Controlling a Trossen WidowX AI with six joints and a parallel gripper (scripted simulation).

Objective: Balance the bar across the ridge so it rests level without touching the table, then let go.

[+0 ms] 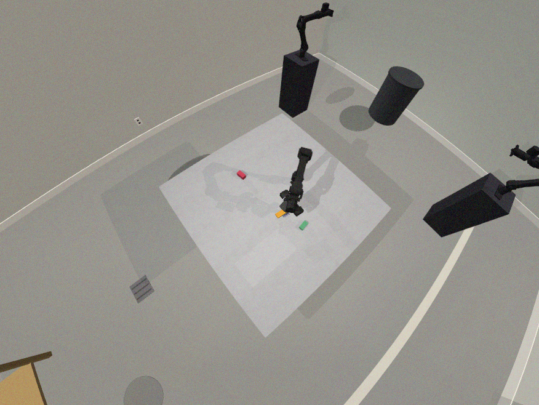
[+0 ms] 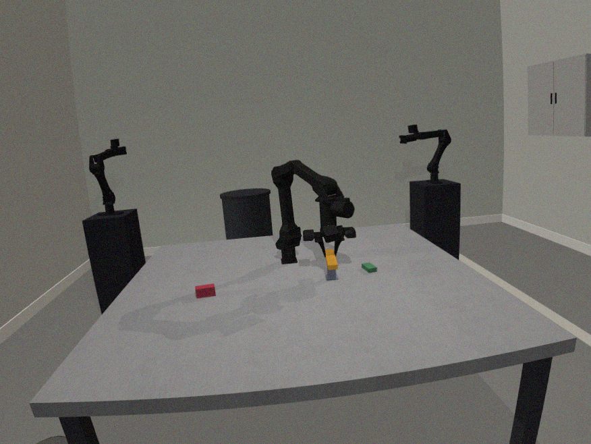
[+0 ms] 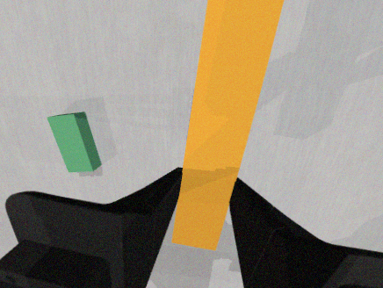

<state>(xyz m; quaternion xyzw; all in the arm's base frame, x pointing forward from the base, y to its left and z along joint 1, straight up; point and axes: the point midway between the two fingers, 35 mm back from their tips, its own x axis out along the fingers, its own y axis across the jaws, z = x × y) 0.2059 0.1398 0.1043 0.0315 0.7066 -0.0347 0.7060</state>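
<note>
Now: the orange bar 3 cm ahead of my gripper tip. Also, from my gripper tip: red block 45 cm to the right, 8 cm ahead, 5 cm below; green block 15 cm to the left, 6 cm below, 1 cm behind.
</note>
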